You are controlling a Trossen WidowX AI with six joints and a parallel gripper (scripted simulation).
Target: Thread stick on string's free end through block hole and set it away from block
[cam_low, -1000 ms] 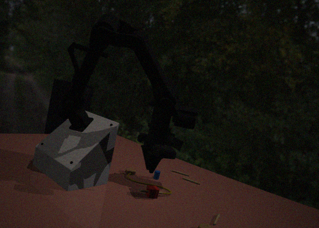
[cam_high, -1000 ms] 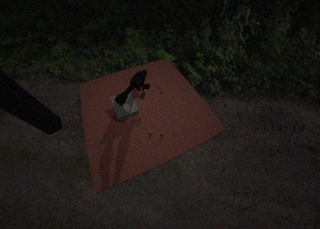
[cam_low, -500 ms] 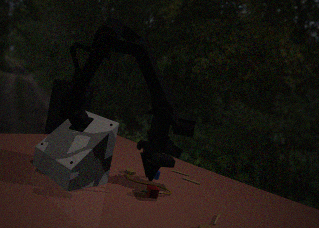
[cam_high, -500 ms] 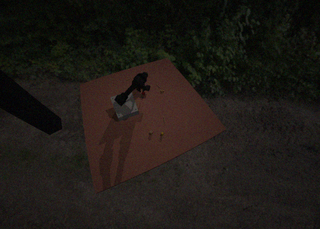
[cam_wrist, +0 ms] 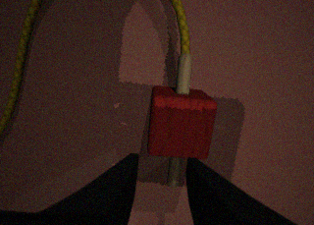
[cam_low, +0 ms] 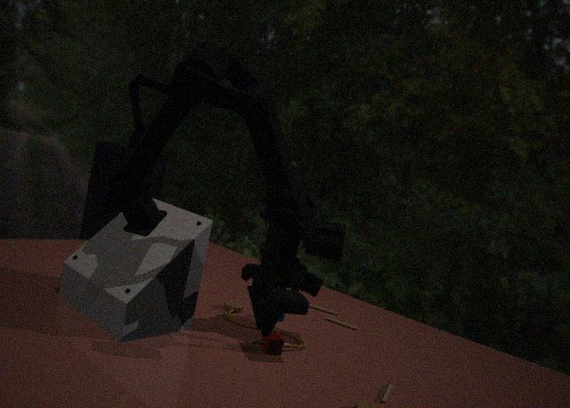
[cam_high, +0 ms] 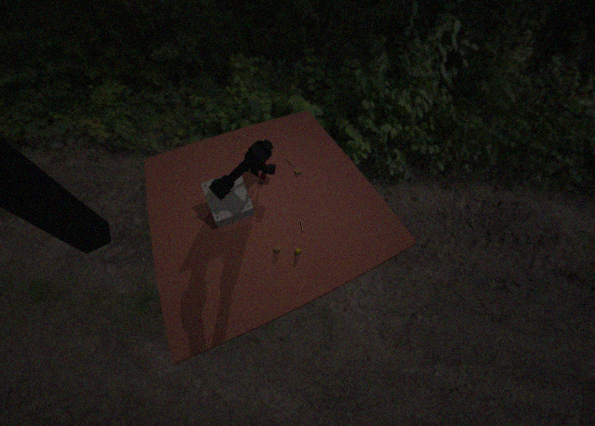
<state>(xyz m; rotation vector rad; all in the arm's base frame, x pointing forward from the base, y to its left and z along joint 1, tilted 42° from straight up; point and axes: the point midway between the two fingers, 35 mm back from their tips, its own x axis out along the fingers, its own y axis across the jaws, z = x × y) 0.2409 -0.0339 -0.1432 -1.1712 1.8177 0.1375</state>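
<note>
The thin wooden stick is 3 cm ahead of my gripper tip, 2 cm to the left of it and 2 cm below it. Also, from my gripper tip: flat piece 14 cm behind, 12 cm to the left, 2 cm below; small red block 2 cm ahead, 1 cm to the left, 2 cm below.
</note>
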